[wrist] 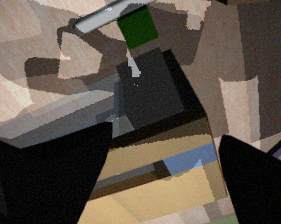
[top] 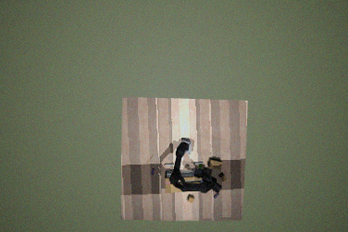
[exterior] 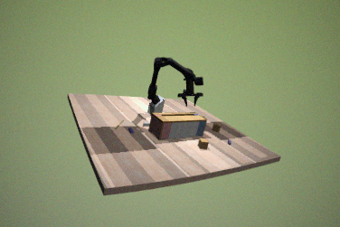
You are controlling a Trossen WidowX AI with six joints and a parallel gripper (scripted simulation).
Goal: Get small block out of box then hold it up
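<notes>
The green block lies 15 cm below my gripper tip and 2 cm behind it. From my gripper tip the other things lie so: box (14 cm to the right, 10 cm below, 9 cm ahead); thin yellow stick (53 cm to the right, 16 cm below, 3 cm ahead).
</notes>
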